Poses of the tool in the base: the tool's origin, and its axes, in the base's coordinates. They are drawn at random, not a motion.
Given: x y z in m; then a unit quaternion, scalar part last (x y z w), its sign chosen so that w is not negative.
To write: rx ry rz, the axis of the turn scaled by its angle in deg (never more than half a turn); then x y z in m. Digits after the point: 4 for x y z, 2 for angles.
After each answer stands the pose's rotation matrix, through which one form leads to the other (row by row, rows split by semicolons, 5 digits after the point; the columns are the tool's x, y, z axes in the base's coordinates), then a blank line. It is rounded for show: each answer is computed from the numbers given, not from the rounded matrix.
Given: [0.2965 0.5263 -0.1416 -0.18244 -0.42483 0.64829 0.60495]
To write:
[-24.18 -56.31 85.93 0.2965 0.5263 -0.1416]
-0.20151 -0.62935 -0.75054; 0.93937 0.09288 -0.33009; 0.27745 -0.77155 0.57247

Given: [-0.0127 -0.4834 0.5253 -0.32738 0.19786 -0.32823 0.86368]
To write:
[-39.32 23.76 -39.42 -0.0127 -0.4834 0.5253]
0.70623 0.43742 0.55668; -0.69652 0.57018 0.43561; -0.12686 -0.69539 0.70735

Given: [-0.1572 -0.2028 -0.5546 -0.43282 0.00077 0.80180 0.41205]
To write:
[-62.39 0.11 115.57 -0.1572 -0.2028 -0.5546]
-0.28576 -0.66143 -0.69343; 0.66010 -0.66043 0.35792; -0.69470 -0.35545 0.62533

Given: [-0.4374 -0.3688 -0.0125 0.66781 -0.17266 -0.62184 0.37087]
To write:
[98.13 -25.37 -91.37 -0.4374 -0.3688 -0.0125]
0.16702 0.23063 -0.95860; -0.69184 -0.66529 -0.28060; -0.70247 0.71007 0.04845

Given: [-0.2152 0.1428 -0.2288 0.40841 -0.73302 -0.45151 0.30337]
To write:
[62.01 -111.30 -68.55 -0.2152 0.1428 -0.2288]
-0.48234 -0.32479 -0.81355; -0.87268 0.25869 0.41413; 0.07595 0.90972 -0.40822

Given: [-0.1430 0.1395 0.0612 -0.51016 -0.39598 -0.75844 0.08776]
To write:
[-87.03 -67.55 -129.38 -0.1430 0.1395 0.0612]
-0.46407 0.53715 0.70435; 0.27091 -0.67099 0.69020; 0.84336 0.51111 0.16587

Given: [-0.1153 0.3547 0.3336 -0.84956 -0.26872 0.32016 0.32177]
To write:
[-127.83 -40.43 48.17 -0.1153 0.3547 0.3336]
0.65057 0.25055 -0.71692; 0.66262 -0.64851 0.37466; -0.37106 -0.71879 -0.58792

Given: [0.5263 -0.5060 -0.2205 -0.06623 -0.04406 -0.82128 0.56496]
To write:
[-8.93 -5.94 -110.68 0.5263 -0.5060 -0.2205]
-0.35287 0.93381 0.05900; -0.92214 -0.35776 0.14720; 0.15857 -0.00246 0.98734

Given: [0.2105 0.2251 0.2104 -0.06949 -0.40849 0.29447 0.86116]
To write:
[-8.35 -49.10 35.40 0.2105 0.2251 0.2104]
0.49285 -0.45040 -0.74447; 0.56394 0.81692 -0.12089; 0.66262 -0.36026 0.65661

